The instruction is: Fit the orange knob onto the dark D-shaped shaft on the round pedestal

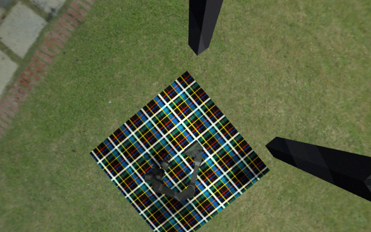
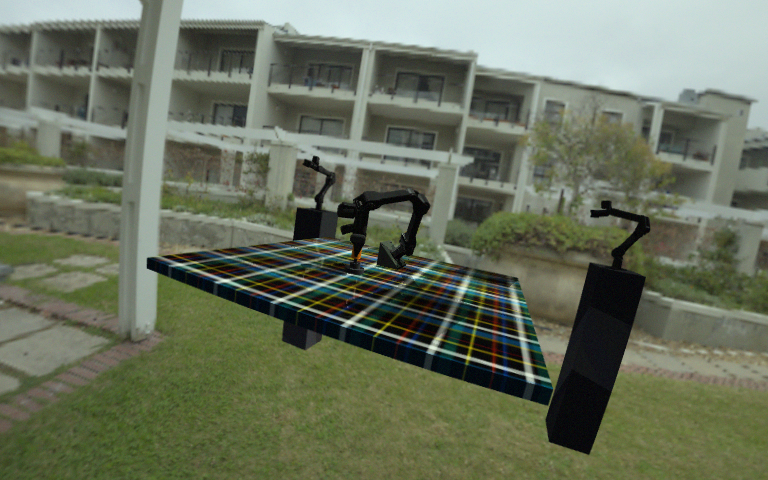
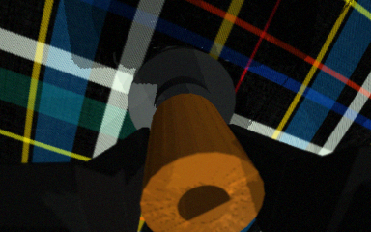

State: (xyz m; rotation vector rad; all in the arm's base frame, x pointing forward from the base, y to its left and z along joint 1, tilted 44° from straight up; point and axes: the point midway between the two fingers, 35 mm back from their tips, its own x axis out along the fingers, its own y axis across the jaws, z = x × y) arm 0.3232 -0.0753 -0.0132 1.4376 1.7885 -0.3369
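The orange knob is 2 cm above my gripper tip. The rest, counted from my gripper tip: round dark pedestal (4 cm below).
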